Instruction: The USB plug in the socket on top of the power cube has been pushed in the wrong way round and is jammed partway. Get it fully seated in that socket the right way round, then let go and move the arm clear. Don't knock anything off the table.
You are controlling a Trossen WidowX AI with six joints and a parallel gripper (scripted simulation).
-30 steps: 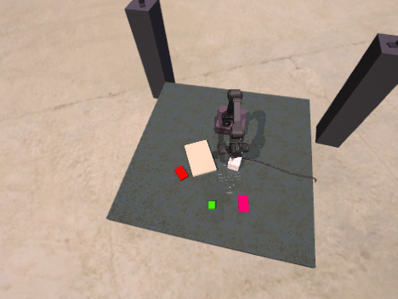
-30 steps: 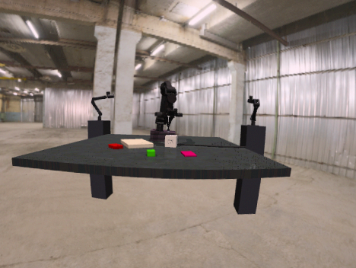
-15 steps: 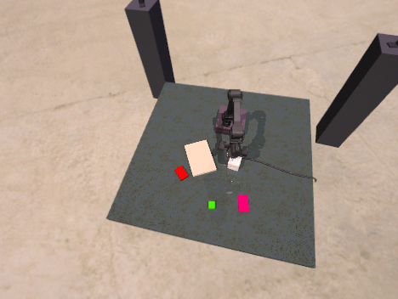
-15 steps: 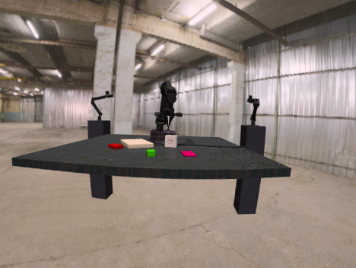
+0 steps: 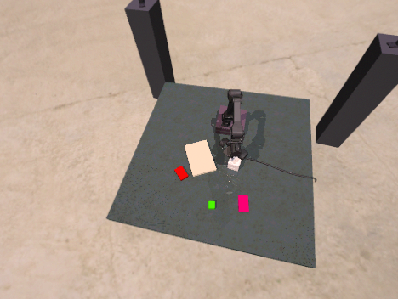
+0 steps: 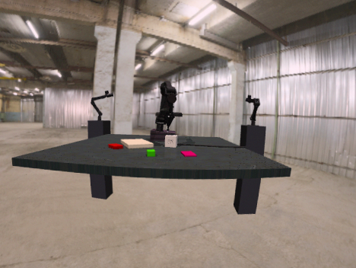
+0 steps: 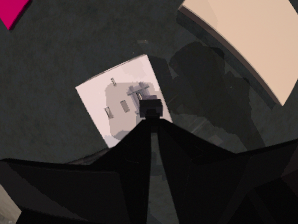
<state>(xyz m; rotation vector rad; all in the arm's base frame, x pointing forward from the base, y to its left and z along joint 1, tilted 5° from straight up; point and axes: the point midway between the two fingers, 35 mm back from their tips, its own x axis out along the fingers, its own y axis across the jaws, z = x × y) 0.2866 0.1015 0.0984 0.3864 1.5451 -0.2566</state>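
Right now my gripper tip is 2 cm above the dark USB plug. The rest, counted from my gripper tip: small green cube 33 cm ahead, 5 cm to the right, 12 cm below; beige flat slab 2 cm ahead, 23 cm to the right, 12 cm below; pink flat block 26 cm ahead, 14 cm to the left, 13 cm below.
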